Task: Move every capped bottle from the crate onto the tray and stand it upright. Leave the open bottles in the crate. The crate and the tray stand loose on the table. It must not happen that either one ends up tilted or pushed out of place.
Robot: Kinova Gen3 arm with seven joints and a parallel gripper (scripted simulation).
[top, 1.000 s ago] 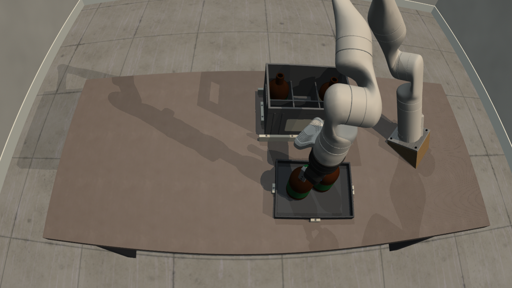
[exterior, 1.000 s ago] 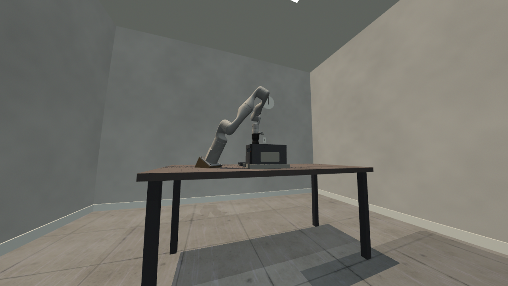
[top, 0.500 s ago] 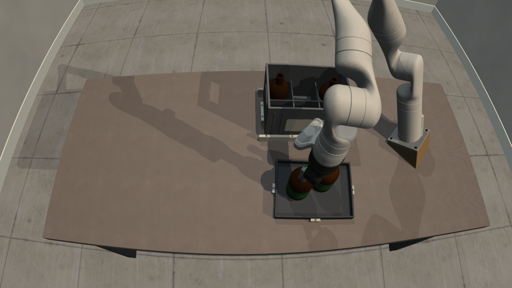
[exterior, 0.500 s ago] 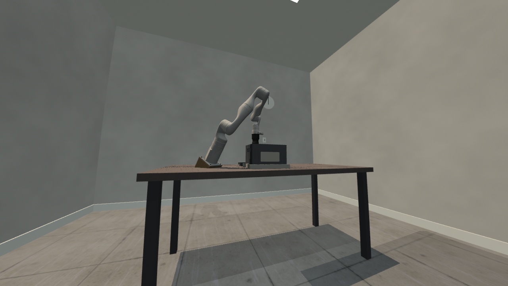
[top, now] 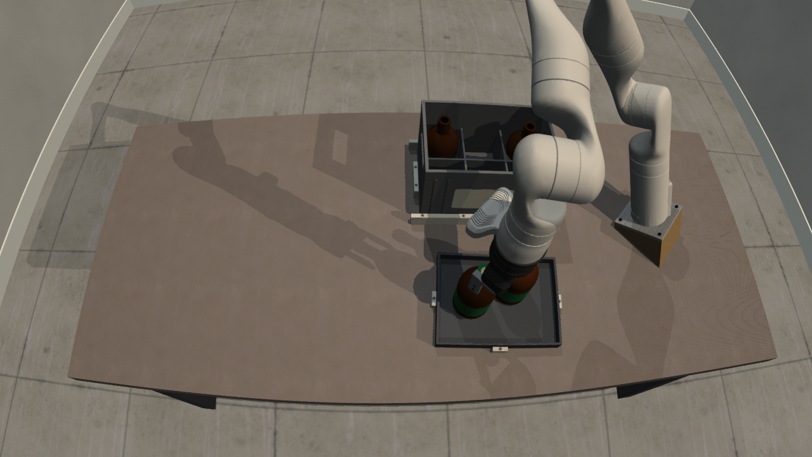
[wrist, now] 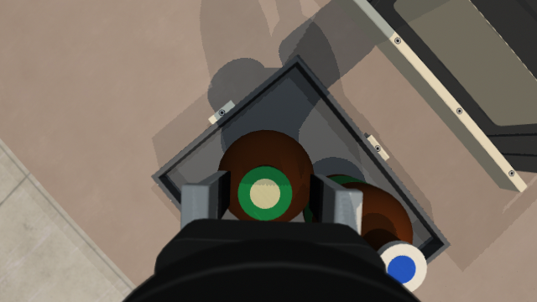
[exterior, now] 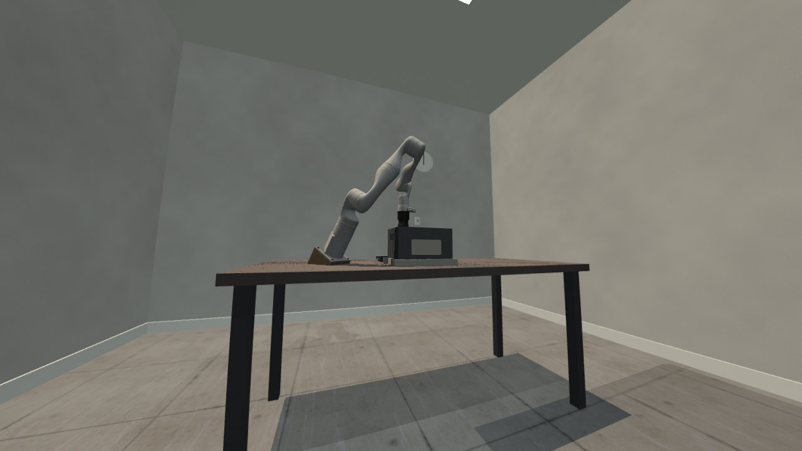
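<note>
Now: the dark tray 130 mm below my hand, 50 mm behind it and 10 mm to the left of it. Also, from my hand: crate 270 mm to the right, 90 mm behind, 60 mm below.
</note>
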